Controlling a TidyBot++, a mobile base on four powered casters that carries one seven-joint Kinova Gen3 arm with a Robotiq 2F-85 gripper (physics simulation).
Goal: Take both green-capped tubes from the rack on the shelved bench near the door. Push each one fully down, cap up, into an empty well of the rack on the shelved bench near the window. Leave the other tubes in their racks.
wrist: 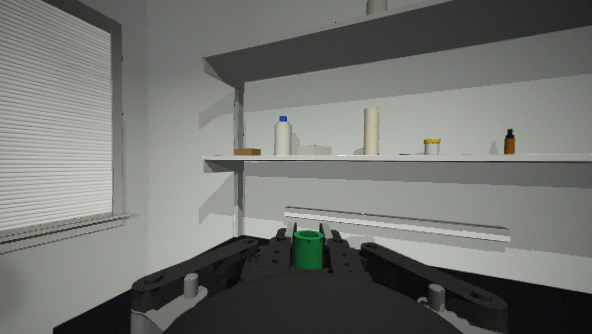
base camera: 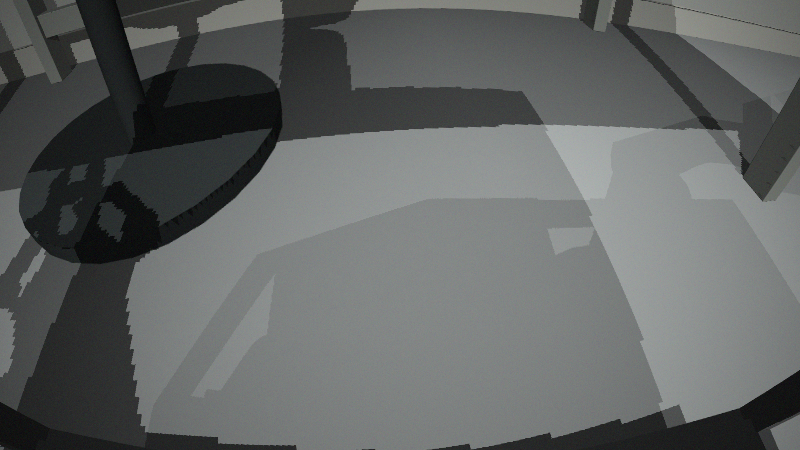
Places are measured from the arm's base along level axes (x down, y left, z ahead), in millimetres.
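Where they show: gripper, fingertip midpoint: (wrist: 307, 235).
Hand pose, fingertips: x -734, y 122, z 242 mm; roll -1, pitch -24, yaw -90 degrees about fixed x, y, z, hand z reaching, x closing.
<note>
After its pixels a point has its place.
My gripper (wrist: 307, 235) {x -734, y 122, z 242 mm} is shut on a green-capped tube (wrist: 308, 250) {x -740, y 104, z 203 mm} in the wrist view. The green cap stands between the fingertips, its round top facing up; the tube's body below the cap is hidden by the gripper. Part of the black top of the shelved bench (wrist: 530, 295) {x -365, y -315, z 1070 mm} shows at the lower right and lower left, beyond the fingers. Neither rack shows in either view, and the other tubes do not show.
A shelf (wrist: 390, 158) {x -811, y 95, z 825 mm} above the bench holds a blue-capped bottle (wrist: 283, 140) {x -890, y 521, z 877 mm}, a cream cylinder (wrist: 371, 131) {x -912, y 164, z 905 mm} and other items. A window with blinds (wrist: 55, 120) {x -1009, y 1752, z 533 mm} is at the left. In the base view, a round stool base (base camera: 223, 162) {x 367, y 202, z 514 mm} and bench legs (base camera: 774, 151) {x 319, y -590, z 496 mm} stand on the floor.
</note>
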